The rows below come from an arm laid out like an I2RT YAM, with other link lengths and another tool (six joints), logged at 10 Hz.
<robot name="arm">
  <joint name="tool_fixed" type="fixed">
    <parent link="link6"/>
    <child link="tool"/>
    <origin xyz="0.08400 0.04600 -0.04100" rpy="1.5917 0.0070 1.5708"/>
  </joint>
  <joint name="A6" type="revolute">
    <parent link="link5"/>
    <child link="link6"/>
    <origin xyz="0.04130 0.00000 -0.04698" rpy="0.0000 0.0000 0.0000"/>
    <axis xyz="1 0 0"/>
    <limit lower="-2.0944" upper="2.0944"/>
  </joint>
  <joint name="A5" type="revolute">
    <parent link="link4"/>
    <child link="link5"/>
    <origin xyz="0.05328 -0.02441 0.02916" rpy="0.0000 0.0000 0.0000"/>
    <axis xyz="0 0 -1"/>
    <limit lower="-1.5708" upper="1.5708"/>
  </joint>
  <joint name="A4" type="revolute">
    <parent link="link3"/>
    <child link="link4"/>
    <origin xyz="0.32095 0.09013 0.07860" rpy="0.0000 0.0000 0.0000"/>
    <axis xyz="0 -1 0"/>
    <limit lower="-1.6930" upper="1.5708"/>
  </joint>
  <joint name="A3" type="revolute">
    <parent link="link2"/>
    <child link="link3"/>
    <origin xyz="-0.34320 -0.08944 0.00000" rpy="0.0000 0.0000 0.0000"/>
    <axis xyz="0 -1 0"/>
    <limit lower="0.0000" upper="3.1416"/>
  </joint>
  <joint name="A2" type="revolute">
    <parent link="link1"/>
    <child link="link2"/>
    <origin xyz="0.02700 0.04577 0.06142" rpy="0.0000 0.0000 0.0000"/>
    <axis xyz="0 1 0"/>
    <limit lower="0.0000" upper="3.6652"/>
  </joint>
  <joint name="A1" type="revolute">
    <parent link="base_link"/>
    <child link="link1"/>
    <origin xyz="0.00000 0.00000 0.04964" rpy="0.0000 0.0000 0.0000"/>
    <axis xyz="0 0 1"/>
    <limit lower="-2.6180" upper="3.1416"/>
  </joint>
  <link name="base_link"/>
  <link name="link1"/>
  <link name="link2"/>
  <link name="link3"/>
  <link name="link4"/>
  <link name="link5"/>
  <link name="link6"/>
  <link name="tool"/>
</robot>
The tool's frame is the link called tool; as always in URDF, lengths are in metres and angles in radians.
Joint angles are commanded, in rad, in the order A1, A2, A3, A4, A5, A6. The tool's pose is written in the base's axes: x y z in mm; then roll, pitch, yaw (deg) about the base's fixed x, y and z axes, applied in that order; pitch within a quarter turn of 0, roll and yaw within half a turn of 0. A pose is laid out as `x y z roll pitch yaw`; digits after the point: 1 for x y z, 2 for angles.
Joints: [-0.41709, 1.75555, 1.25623, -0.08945, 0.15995, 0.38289]
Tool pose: 520.3 -165.7 228.2 125.42 -12.89 46.50
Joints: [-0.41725, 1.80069, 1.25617, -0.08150, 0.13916, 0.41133]
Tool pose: 527.4 -165.2 207.5 127.95 -14.13 45.96
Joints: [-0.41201, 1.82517, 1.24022, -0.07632, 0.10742, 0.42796]
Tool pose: 528.6 -157.8 190.0 130.45 -15.21 46.51
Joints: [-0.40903, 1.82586, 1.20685, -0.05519, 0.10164, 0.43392]
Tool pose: 524.3 -153.2 178.3 131.31 -15.42 46.51
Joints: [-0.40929, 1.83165, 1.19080, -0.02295, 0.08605, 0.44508]
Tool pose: 525.6 -151.5 173.3 131.04 -16.63 46.87
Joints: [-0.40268, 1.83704, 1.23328, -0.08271, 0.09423, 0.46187]
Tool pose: 530.1 -150.3 182.0 132.39 -16.63 45.90
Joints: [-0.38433, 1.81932, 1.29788, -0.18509, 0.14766, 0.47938]
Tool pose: 532.4 -147.7 206.2 132.90 -15.13 43.82
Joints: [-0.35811, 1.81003, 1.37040, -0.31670, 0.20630, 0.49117]
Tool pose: 531.5 -140.2 226.4 134.64 -12.37 41.96
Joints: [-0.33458, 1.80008, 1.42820, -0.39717, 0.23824, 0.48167]
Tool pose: 532.0 -131.4 246.7 134.62 -10.51 42.36
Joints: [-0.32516, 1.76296, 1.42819, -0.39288, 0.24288, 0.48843]
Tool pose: 528.9 -125.5 266.6 132.46 -11.77 42.87
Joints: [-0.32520, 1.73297, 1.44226, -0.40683, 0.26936, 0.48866]
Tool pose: 523.9 -127.7 286.2 130.43 -11.75 42.12
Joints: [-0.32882, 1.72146, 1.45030, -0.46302, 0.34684, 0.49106]
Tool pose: 512.5 -137.1 287.9 130.74 -8.27 38.42
